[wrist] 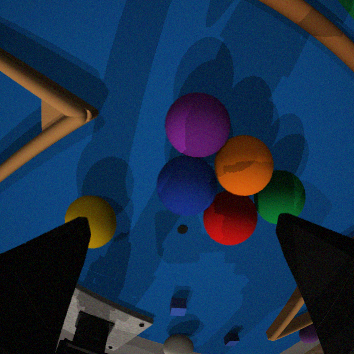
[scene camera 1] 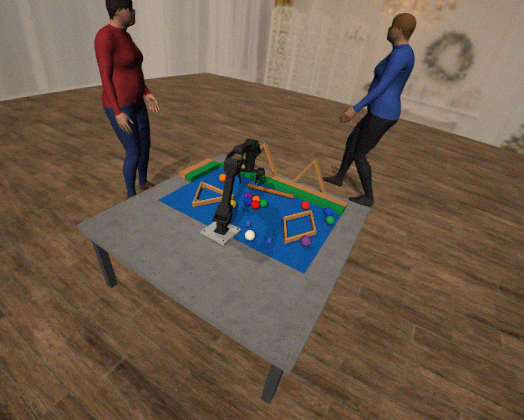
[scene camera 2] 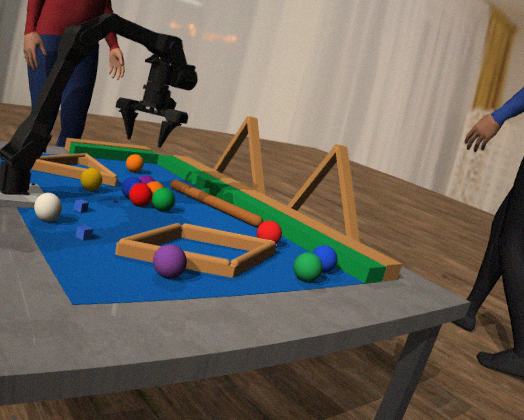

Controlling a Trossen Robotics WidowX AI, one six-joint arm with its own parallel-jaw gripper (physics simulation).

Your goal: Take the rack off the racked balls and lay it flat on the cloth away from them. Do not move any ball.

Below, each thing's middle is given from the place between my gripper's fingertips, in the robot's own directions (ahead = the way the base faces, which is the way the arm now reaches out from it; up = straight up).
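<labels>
Blue ball (wrist: 185, 185): my hand is 11 cm above it, 2 cm past it and 2 cm to the left of it. Going by their middles, the blue ball is the nearest to my hand of the things named here. Counted from my hand: rack (scene camera 2: 55, 164) 12 cm below, 9 cm behind and 25 cm to the left; yellow ball (wrist: 101, 218) 11 cm below, 10 cm behind and 5 cm to the left; cue stick (scene camera 2: 248, 217) 13 cm below, 20 cm ahead and 10 cm to the right.
</labels>
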